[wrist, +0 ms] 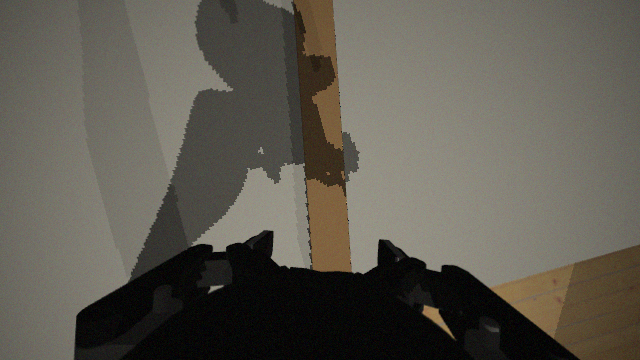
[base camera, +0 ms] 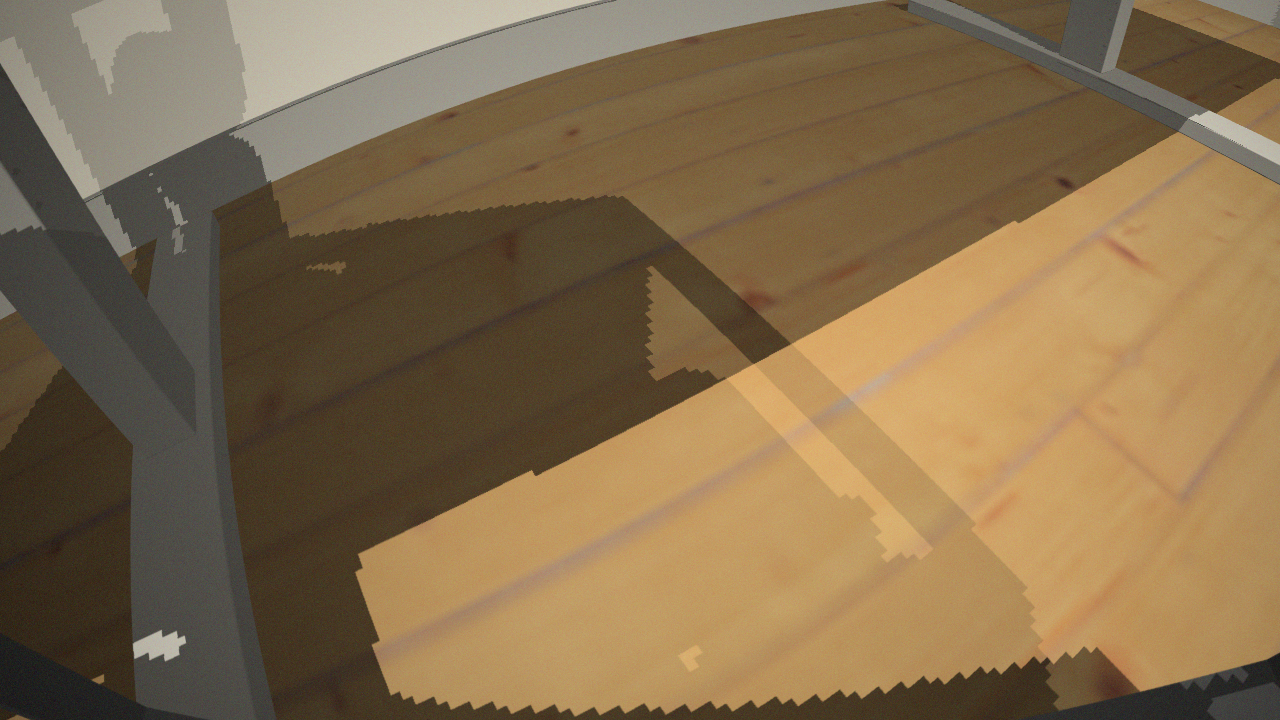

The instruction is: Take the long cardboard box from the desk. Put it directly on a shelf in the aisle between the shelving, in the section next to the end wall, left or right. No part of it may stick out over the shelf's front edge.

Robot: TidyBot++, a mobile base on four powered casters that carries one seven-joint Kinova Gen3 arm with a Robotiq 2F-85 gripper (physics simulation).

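Frame: origin at the arm's base, x ahead, y left, z up, level; centimetres.
Where they show: gripper, fingertip midpoint: (wrist: 324,246).
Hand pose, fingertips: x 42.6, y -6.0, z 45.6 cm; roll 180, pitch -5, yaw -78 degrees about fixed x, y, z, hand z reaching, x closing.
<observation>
After its pixels a point has its place.
The long cardboard box (wrist: 327,225) @(x 42.5, y -6.8, z 37.3 cm) lies on the pale desk top (wrist: 450,125) @(x 61.4, y -21.8, z 32.3 cm) in the wrist view. It runs from the top edge of the view down to the gripper, a little left of the gap's middle at its upper end. Its near end is hidden behind the gripper's dark body. My gripper (wrist: 324,246) @(x 42.6, y -6.0, z 45.6 cm) is open, with a fingertip on either side of the box's line in the view. Whether the fingertips are above the box or down beside it is hard to tell. A dark shadow of the arm falls across the box and desk. The shelving does not show.
Wooden floor (wrist: 605,300) @(x 25.3, y -181.4, z -39.7 cm) shows past the desk's edge at the lower right of the wrist view. In the base view, a grey desk leg (base camera: 174,537) with a slanted brace stands close at the left. Another leg (base camera: 1093,35) @(x 99.1, y -65.5, z -32.0 cm) on a long foot bar (base camera: 1002,58) stands at the upper right.
</observation>
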